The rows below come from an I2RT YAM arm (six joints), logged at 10 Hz.
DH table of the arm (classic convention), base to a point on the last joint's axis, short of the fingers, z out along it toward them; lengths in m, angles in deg. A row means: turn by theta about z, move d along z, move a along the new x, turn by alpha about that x. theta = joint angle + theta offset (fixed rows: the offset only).
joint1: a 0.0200; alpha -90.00; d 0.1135; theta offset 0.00
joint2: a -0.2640; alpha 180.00; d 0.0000; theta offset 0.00
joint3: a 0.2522; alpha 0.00; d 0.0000; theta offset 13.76
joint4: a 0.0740; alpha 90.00; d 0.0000; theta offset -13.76
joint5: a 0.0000; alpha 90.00; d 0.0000; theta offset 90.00
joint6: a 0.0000; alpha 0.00; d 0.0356; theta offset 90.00
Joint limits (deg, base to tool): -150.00..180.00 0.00..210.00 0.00..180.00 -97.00..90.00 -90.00..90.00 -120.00..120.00
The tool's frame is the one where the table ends.
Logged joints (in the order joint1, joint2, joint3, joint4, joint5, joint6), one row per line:
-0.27, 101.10, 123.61, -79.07, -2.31, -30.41
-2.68, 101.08, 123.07, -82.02, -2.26, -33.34
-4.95, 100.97, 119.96, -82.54, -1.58, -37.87
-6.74, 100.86, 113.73, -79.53, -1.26, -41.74
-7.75, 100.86, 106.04, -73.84, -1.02, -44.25
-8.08, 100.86, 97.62, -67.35, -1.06, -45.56
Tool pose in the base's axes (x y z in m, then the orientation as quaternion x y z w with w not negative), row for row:
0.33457, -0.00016, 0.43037, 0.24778, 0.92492, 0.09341, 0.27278
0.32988, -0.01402, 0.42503, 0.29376, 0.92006, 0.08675, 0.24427
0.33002, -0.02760, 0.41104, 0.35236, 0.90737, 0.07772, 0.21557
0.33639, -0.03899, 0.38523, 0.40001, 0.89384, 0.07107, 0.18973
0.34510, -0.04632, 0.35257, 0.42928, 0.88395, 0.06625, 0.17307
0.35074, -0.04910, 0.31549, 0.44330, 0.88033, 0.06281, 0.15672
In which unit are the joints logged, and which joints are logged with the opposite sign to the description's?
The joints are logged in degrees. Opposite sign: joint6.
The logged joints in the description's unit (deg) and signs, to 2 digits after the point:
-0.27, 101.10, 123.61, -79.07, -2.31, 30.41
-2.68, 101.08, 123.07, -82.02, -2.26, 33.34
-4.95, 100.97, 119.96, -82.54, -1.58, 37.87
-6.74, 100.86, 113.73, -79.53, -1.26, 41.74
-7.75, 100.86, 106.04, -73.84, -1.02, 44.25
-8.08, 100.86, 97.62, -67.35, -1.06, 45.56

